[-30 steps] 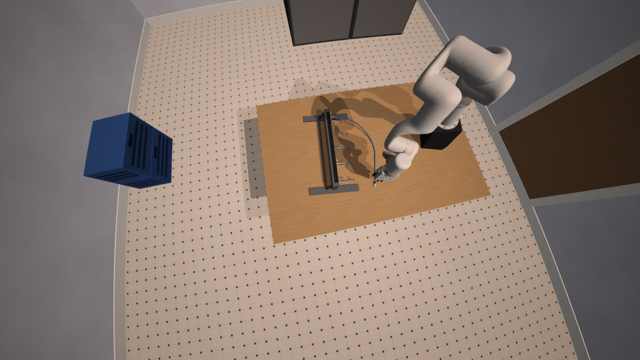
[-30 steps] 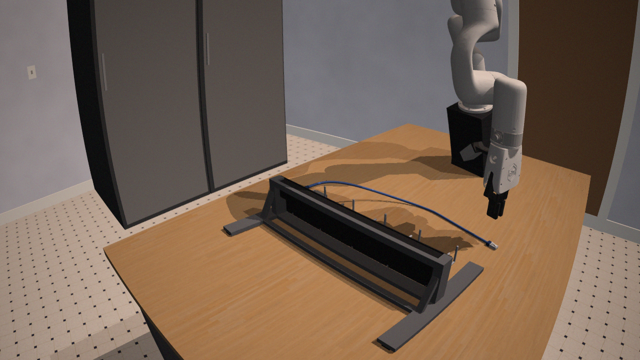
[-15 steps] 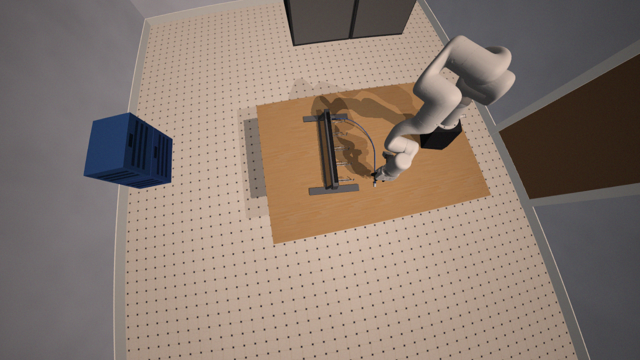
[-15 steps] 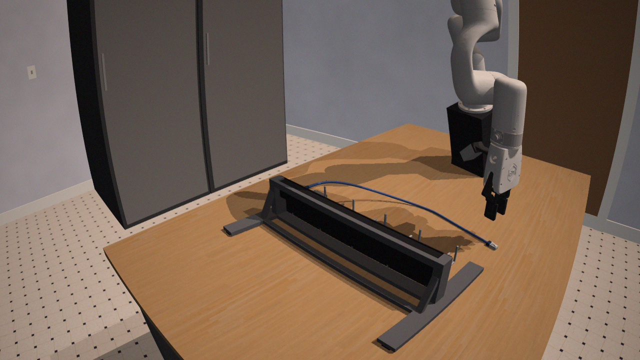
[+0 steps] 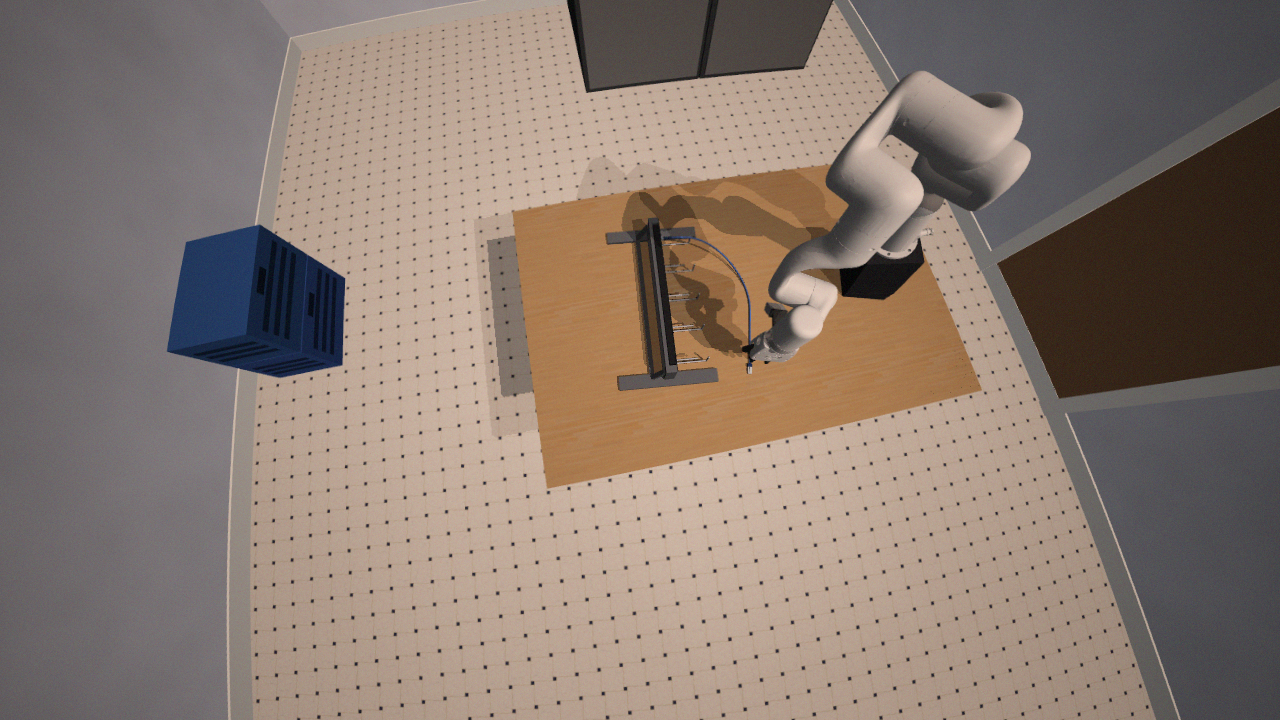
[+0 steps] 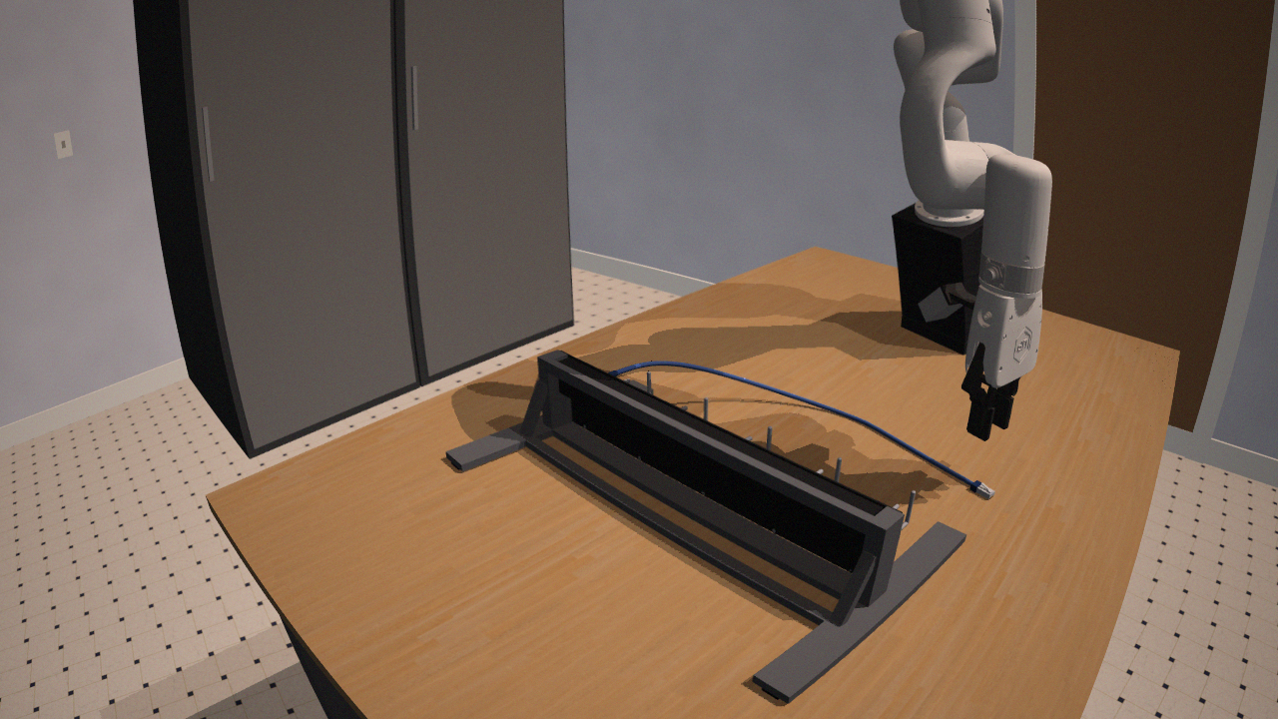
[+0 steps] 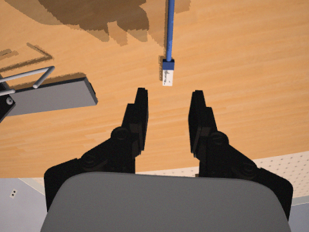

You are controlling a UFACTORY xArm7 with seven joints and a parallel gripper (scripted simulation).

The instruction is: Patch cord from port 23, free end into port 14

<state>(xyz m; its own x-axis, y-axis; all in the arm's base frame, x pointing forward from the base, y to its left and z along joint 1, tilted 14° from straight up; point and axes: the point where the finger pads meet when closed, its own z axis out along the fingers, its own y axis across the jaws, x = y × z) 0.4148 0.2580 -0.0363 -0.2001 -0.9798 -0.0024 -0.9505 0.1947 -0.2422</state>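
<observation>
My hand is 20 mm to the right of the plug and 90 mm above it.
</observation>
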